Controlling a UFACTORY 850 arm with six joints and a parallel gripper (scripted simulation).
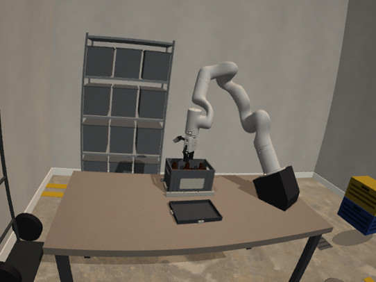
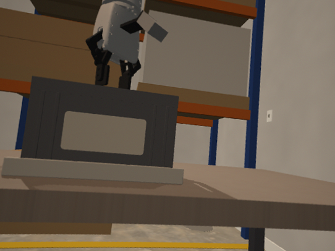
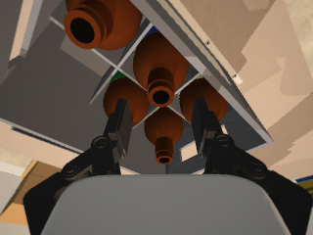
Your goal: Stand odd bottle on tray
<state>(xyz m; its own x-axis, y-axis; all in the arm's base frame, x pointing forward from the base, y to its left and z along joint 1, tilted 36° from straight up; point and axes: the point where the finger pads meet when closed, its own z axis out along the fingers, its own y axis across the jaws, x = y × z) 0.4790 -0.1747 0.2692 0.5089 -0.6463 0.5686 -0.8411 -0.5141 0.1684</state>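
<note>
Right now my hand is 1 cm short of the dark grey crate, 4 cm to the right of it and 12 cm above it. The rest, counted from my hand: black tray: 10 cm ahead, 31 cm to the left, 19 cm below; bottle: 9 cm behind, 2 cm to the left, 11 cm below.
</note>
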